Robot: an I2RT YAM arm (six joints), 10 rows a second.
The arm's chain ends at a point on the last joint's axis. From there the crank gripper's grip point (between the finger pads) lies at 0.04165 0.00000 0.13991 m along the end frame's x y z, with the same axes.
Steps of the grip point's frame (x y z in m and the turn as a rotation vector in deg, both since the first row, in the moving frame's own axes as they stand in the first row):
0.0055 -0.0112 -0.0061 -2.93 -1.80 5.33
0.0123 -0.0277 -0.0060 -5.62 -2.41 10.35
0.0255 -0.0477 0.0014 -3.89 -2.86 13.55
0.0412 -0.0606 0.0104 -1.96 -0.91 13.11
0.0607 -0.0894 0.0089 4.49 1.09 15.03
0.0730 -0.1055 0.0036 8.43 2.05 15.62
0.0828 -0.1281 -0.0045 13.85 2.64 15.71
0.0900 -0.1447 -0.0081 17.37 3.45 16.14
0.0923 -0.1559 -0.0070 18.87 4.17 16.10
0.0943 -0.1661 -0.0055 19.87 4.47 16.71
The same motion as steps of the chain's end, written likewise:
0.0104 -0.0220 -0.0071 -2.93 -1.80 5.33
0.0201 -0.0483 -0.0066 -5.62 -2.41 10.35
0.0347 -0.0661 0.0002 -3.89 -2.86 13.55
0.0450 -0.0745 0.0100 -1.96 -0.91 13.11
0.0581 -0.0897 0.0097 4.49 1.09 15.03
0.0669 -0.0972 0.0058 8.43 2.05 15.62
0.0735 -0.1073 0.0002 13.85 2.64 15.71
0.0776 -0.1164 -0.0008 17.37 3.45 16.14
0.0778 -0.1245 0.0019 18.87 4.17 16.10
0.0787 -0.1331 0.0043 19.87 4.47 16.71

